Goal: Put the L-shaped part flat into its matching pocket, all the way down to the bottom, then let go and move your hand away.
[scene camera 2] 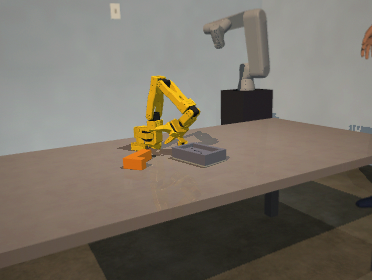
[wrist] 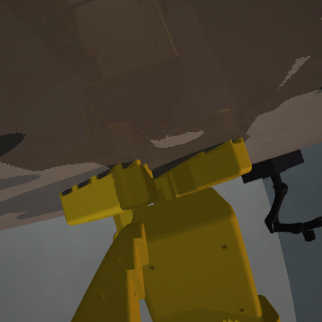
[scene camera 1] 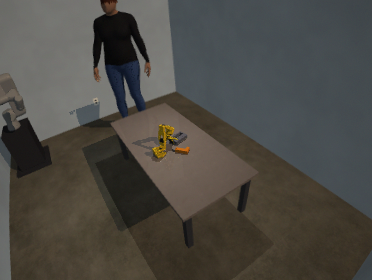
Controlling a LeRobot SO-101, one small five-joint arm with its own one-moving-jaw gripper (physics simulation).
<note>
The gripper touches a grey pocket block.
</note>
